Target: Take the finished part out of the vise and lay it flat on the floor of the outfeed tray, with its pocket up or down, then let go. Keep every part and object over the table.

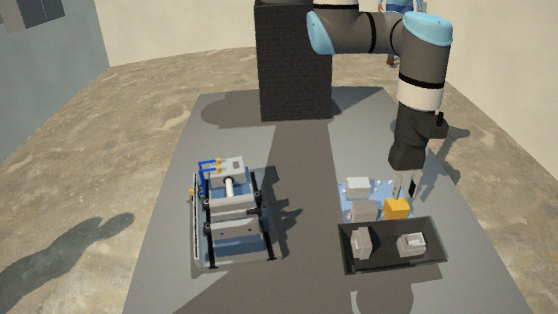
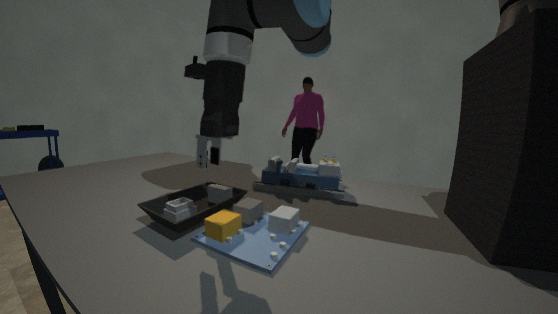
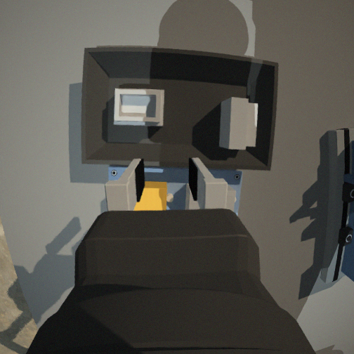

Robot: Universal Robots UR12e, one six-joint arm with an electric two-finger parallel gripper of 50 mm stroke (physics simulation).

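Seen in the pictures: gripper, fingertip midpoint: (image 1: 402, 195) (image 2: 208, 165); arm's base, link origin: (image 2: 542, 44).
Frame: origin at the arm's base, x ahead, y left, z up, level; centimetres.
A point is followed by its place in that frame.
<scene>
My gripper (image 1: 405, 196) @(x 64.6, y 32.4, z -32.4 cm) (image 2: 209, 165) @(x 64.6, y 32.4, z -32.4 cm) (image 3: 166, 171) is open and empty, above the yellow block and close to the tray's edge. In the outfeed tray (image 1: 380, 267) @(x 75.4, y 28.9, z -44.3 cm) (image 2: 160, 219) @(x 68.5, y 42.3, z -42.6 cm) (image 3: 94, 110), one light grey stepped part (image 1: 411, 247) @(x 72.0, y 35.9, z -41.3 cm) (image 2: 179, 214) @(x 67.7, y 38.3, z -42.5 cm) (image 3: 145, 120) lies flat, its pocket up. A second stepped part (image 1: 362, 243) @(x 72.0, y 24.0, z -39.9 cm) (image 2: 220, 193) @(x 68.7, y 25.6, z -41.1 cm) (image 3: 234, 122) rests on its side near the other end, its step toward the end wall; its pocket is not clearly seen. The vise (image 1: 235, 228) @(x 73.0, y -2.7, z -36.5 cm) (image 2: 301, 179) @(x 60.2, y -1.6, z -41.2 cm) shows no part between its jaws that I can make out.
A blue pegged plate (image 1: 382, 193) @(x 50.8, y 31.6, z -44.7 cm) (image 2: 250, 248) @(x 51.1, y 34.8, z -44.6 cm) beside the tray carries a yellow block (image 1: 396, 209) @(x 60.4, y 33.6, z -41.1 cm) (image 2: 222, 226) @(x 55.9, y 36.7, z -41.3 cm) (image 3: 152, 196), a grey block (image 1: 364, 211) @(x 61.3, y 25.1, z -41.1 cm) (image 2: 249, 210) @(x 57.0, y 28.1, z -41.3 cm) and a white block (image 1: 358, 187) @(x 52.7, y 24.0, z -41.2 cm) (image 2: 284, 219) @(x 49.2, y 27.0, z -41.3 cm). A dark pedestal (image 1: 295, 75) @(x 12.2, y 3.7, z -27.2 cm) (image 2: 492, 150) @(x 11.3, y 8.3, z -24.9 cm) stands at the back of the table.
</scene>
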